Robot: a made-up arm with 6 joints.
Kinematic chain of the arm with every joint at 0, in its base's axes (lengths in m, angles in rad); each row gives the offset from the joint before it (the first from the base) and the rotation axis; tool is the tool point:
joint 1: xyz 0 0 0.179 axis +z
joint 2: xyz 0 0 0 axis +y
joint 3: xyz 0 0 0.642 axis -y
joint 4: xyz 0 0 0 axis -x
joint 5: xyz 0.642 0 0 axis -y
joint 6: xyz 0 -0.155 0 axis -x
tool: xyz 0 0 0
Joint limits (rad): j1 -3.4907..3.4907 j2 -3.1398..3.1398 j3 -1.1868..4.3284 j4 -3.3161..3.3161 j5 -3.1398..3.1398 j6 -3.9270..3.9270
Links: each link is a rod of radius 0.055 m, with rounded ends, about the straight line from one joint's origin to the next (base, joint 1, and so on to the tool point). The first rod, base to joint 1, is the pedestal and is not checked.
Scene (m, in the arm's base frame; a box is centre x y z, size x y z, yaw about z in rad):
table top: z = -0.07
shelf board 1: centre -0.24 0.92 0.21 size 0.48 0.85 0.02 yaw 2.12
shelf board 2: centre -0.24 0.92 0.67 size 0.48 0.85 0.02 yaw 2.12
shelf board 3: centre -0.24 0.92 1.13 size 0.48 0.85 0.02 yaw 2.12
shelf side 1: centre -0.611 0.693 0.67 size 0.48 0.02 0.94 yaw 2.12
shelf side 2: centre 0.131 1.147 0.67 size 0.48 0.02 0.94 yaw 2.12
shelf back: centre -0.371 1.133 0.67 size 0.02 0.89 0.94 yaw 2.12
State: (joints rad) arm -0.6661 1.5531 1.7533 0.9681 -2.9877 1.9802
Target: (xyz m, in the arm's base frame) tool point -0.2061 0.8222 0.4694
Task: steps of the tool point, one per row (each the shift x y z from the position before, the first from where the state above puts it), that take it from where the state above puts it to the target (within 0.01 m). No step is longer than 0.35 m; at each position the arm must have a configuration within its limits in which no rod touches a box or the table.
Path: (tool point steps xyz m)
1: 0.1996 0.2708 0.0489
2: 0.0947 0.3205 0.0424
3: -0.0198 0.3266 0.0337
4: -0.1257 0.2895 0.0220
5: -0.2069 0.2168 0.0083
6: -0.2524 0.1216 -0.0070
7: -0.2569 0.0206 -0.0235
8: -0.2226 -0.0696 -0.0408
9: -0.1581 -0.1349 -0.0578
10: -0.0812 0.1582 0.0171
11: -0.1019 0.1409 -0.0171

